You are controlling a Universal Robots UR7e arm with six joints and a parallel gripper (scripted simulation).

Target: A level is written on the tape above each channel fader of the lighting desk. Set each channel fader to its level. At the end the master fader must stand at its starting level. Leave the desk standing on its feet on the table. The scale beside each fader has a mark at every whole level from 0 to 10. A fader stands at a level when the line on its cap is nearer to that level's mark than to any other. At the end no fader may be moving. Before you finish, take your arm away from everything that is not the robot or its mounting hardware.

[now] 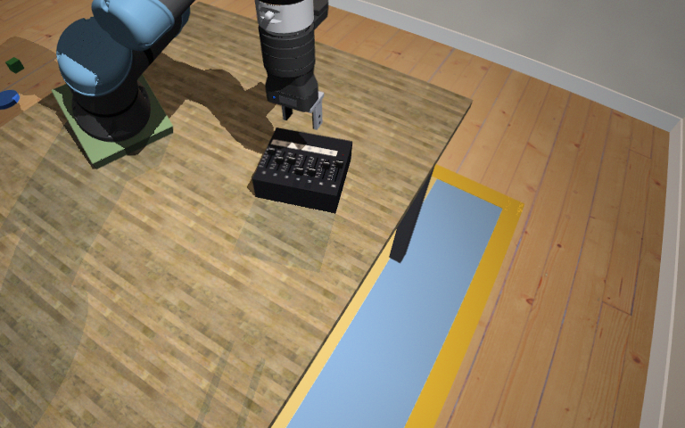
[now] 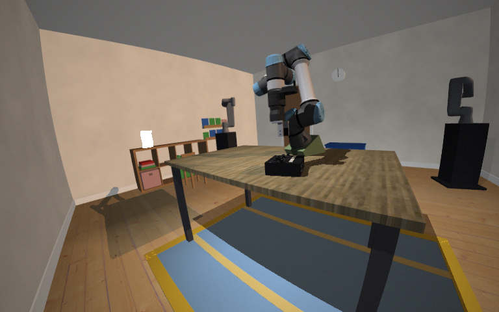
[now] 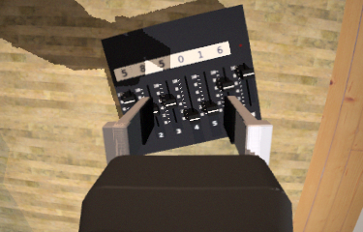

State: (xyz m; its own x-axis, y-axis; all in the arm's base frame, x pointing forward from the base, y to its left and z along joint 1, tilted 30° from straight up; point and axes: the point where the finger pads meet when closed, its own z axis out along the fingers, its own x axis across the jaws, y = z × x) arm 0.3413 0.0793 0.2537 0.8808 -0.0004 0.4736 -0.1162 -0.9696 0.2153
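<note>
My gripper is now 30 mm short of the channel 5 fader cap, 30 mm to the left of it and 110 mm above it. Also, from my hand: channel 6 fader cap (50 mm ahead, 110 mm below); master fader cap (70 mm ahead, 10 mm to the left, 110 mm below).
</note>
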